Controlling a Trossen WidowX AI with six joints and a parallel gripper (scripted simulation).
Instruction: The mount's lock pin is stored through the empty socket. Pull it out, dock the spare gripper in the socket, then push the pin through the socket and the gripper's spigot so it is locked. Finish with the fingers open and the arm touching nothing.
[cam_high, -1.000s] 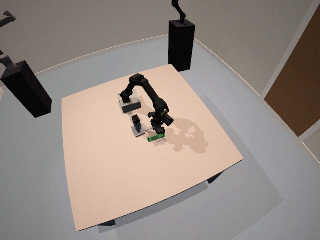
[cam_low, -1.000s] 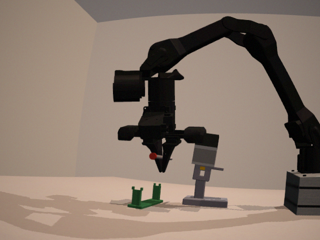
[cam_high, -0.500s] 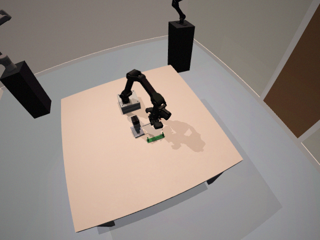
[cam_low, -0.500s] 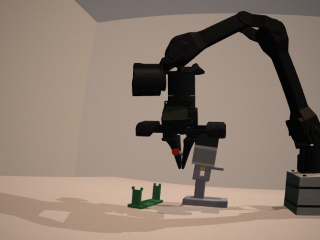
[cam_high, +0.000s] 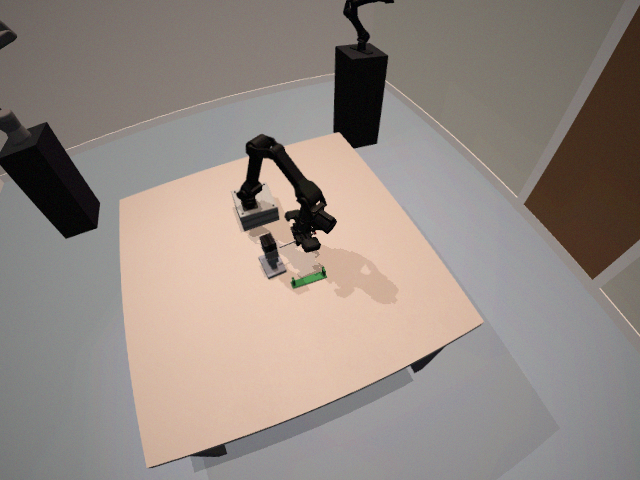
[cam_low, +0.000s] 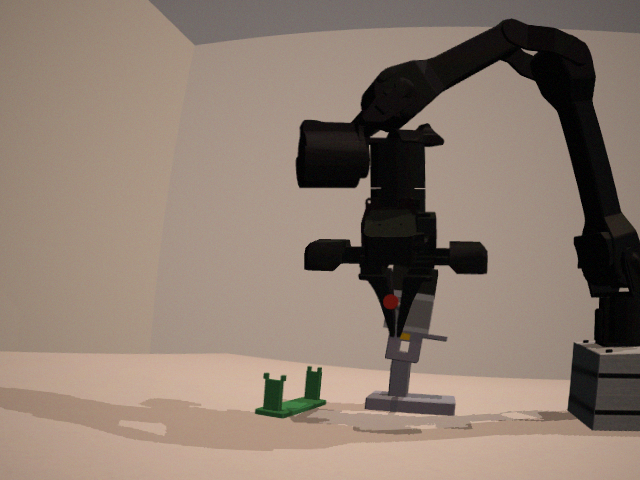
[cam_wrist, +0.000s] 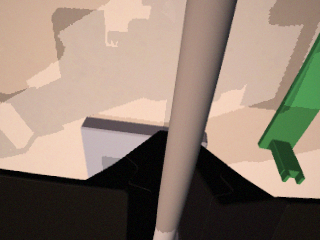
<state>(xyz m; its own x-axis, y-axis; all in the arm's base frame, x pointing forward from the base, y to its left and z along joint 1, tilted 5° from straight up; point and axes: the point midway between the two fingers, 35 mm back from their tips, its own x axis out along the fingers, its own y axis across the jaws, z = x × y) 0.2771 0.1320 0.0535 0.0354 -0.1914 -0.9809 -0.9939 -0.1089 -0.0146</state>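
Now: the socket 11 cm to the right of my gripper tip and 4 cm below it. The rest, counted from my gripper tip: spare gripper (1 cm ahead, 11 cm to the right, 3 cm above); cradle (11 cm ahead, 7 cm below).
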